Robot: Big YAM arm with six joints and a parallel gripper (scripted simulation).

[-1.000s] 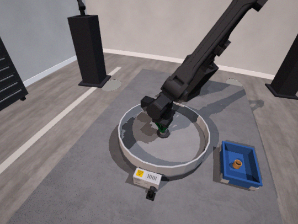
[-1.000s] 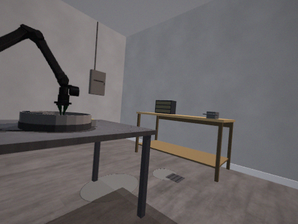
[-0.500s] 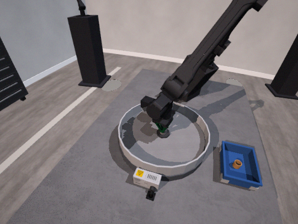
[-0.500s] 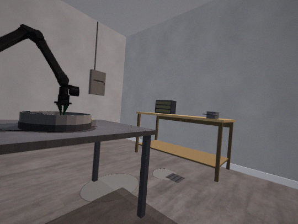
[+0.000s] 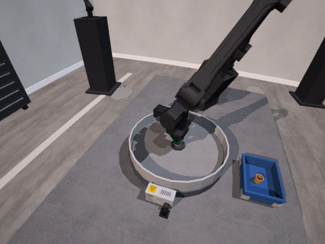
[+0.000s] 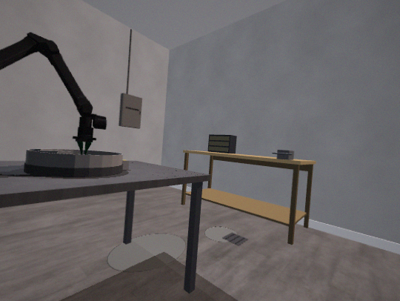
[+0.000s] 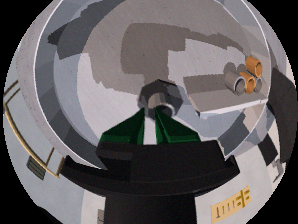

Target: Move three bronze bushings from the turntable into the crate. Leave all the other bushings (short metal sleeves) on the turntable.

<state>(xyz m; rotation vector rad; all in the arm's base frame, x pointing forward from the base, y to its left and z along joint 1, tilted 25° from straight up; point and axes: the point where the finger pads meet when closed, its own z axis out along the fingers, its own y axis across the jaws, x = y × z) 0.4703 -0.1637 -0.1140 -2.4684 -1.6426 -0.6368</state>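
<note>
Now: hand 1 cm past the round turntable and 4 cm above it. From my hand the other things lie so: blue crate 8 cm ahead, 35 cm to the left, 6 cm below.
</note>
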